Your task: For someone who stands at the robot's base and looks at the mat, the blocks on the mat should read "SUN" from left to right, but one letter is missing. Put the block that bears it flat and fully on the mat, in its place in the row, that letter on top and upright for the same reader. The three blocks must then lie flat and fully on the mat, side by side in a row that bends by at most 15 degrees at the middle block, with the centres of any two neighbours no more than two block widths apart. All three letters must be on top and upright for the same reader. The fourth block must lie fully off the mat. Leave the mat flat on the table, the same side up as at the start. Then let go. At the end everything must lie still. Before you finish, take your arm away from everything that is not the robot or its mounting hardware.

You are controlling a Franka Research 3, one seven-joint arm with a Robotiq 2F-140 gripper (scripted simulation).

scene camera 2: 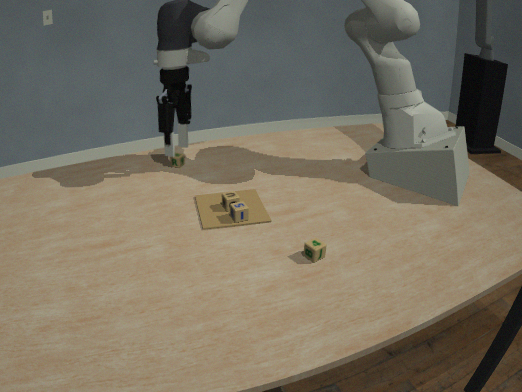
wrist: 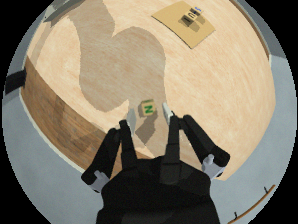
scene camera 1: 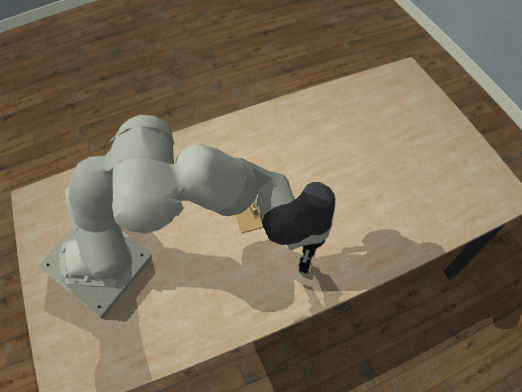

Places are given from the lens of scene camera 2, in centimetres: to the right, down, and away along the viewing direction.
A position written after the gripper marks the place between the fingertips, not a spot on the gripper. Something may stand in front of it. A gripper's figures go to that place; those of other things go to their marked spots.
gripper (scene camera 2: 176, 151): -22, -12, 109
mat (scene camera 2: 213, 215): -10, 4, 88
